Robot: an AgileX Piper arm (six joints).
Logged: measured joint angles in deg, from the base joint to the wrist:
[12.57, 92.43, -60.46, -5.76, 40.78, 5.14]
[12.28, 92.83, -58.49, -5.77, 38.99, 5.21]
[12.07, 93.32, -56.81, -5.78, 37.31, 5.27]
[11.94, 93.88, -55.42, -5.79, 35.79, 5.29]
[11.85, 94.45, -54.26, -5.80, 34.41, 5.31]
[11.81, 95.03, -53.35, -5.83, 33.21, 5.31]
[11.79, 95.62, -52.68, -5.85, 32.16, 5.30]
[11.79, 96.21, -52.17, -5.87, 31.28, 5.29]
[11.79, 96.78, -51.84, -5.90, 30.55, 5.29]
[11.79, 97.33, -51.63, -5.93, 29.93, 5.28]
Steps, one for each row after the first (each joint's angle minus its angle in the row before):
[-0.29, 0.40, 1.97, -0.01, -1.79, 0.07]
[-0.21, 0.49, 1.68, -0.01, -1.68, 0.06]
[-0.13, 0.56, 1.39, -0.01, -1.52, 0.02]
[-0.09, 0.57, 1.16, -0.01, -1.38, 0.02]
[-0.04, 0.58, 0.91, -0.03, -1.20, 0.00]
[-0.02, 0.59, 0.67, -0.02, -1.05, -0.01]
[0.00, 0.59, 0.51, -0.02, -0.88, -0.01]
[0.00, 0.57, 0.33, -0.03, -0.73, 0.00]
[0.00, 0.55, 0.21, -0.03, -0.62, -0.01]

